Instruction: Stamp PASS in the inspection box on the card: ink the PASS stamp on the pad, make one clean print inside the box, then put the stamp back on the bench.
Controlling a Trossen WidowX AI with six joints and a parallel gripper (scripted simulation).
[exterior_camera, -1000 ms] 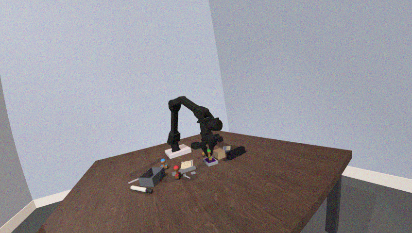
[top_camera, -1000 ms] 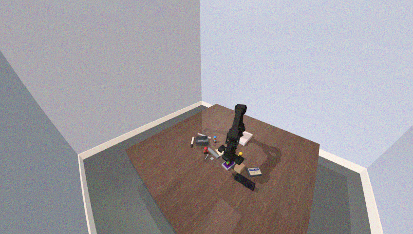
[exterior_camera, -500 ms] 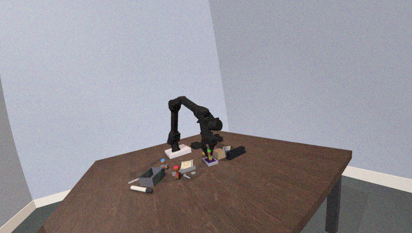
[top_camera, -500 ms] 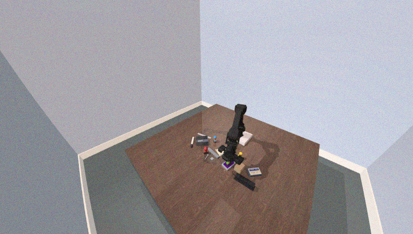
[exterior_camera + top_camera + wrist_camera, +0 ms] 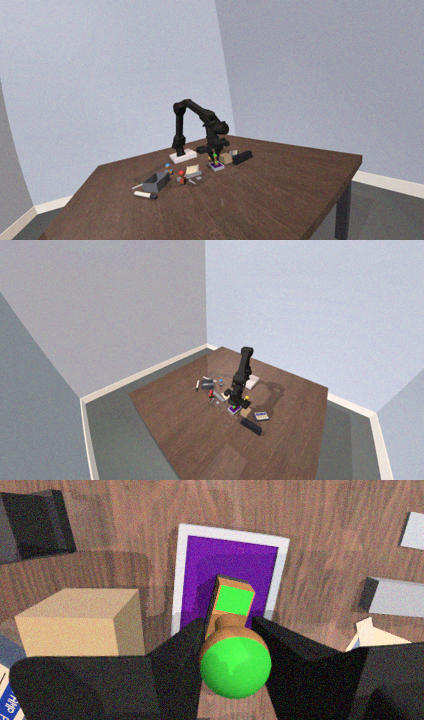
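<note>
Now: the ink pad 30 mm below my gripper tip. Also, from my gripper tip: cardboard box 80 mm to the left, 30 mm behind, 20 mm below; then green-knobbed stamp right at my gripper tip; then yellow stamp 120 mm behind, 20 mm below, 10 mm to the left.
</note>
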